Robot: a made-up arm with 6 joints.
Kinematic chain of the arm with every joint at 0, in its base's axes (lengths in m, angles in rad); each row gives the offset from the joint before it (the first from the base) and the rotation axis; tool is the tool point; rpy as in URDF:
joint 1: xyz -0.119 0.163 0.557 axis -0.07 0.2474 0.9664
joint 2: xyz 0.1 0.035 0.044 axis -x
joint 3: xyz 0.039 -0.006 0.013 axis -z
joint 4: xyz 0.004 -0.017 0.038 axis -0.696 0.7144 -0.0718
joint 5: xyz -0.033 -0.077 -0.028 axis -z
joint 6: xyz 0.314 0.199 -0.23 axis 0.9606 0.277 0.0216
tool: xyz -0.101 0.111 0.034 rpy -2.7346 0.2 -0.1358
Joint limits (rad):
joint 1: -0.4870..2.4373
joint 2: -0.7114..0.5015
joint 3: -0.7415..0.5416
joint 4: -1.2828..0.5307
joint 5: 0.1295..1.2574
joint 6: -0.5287..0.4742
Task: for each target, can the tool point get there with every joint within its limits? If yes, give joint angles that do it. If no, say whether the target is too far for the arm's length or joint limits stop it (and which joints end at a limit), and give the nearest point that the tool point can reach.
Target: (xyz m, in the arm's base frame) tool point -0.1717 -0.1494 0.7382
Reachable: no: joint limits stop it (at a limit: joint 1, joint 2, joint 3, joint 4, joint 5, joint 6) | nearest point -0.1299 -0.2375 0.6670 | short by 0.121 m
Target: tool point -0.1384 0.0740 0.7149
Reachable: no: joint limits stop it (at a limit: joint 1, joint 2, joint 3, joint 4, joint 5, joint 6) | nearest point -0.0045 0.1080 0.9699 | short by 0.290 m
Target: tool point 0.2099 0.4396 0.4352
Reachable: yes | joints -0.1029 -0.3174 -0.4737 0.1509 0.2901 -0.2670
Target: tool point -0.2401 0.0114 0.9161
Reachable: no: joint limits stop it (at a limit: joint 1, joint 3, joint 4, joint 5) | nearest point -0.4528 0.1409 0.8953 | short by 0.250 m
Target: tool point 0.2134 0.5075 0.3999
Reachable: yes | joints 0.5775 0.1612 -0.2375 -0.1793 0.7248 0.0655
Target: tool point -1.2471 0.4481 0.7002
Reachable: no: too far | nearest point -0.7181 0.3421 0.6298 | short by 0.544 m
